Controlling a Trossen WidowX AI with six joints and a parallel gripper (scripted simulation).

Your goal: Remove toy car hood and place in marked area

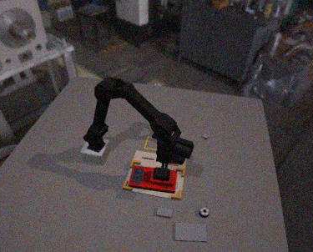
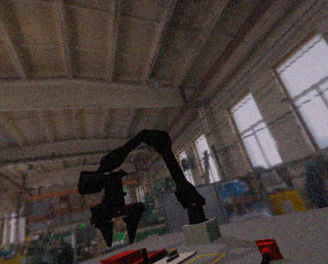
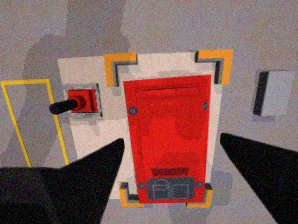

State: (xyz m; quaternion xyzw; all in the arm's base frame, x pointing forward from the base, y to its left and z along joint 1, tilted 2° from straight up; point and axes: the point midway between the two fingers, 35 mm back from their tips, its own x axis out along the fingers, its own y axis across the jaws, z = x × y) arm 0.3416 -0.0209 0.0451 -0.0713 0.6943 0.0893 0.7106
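The hood lies 3 cm below my gripper tip.
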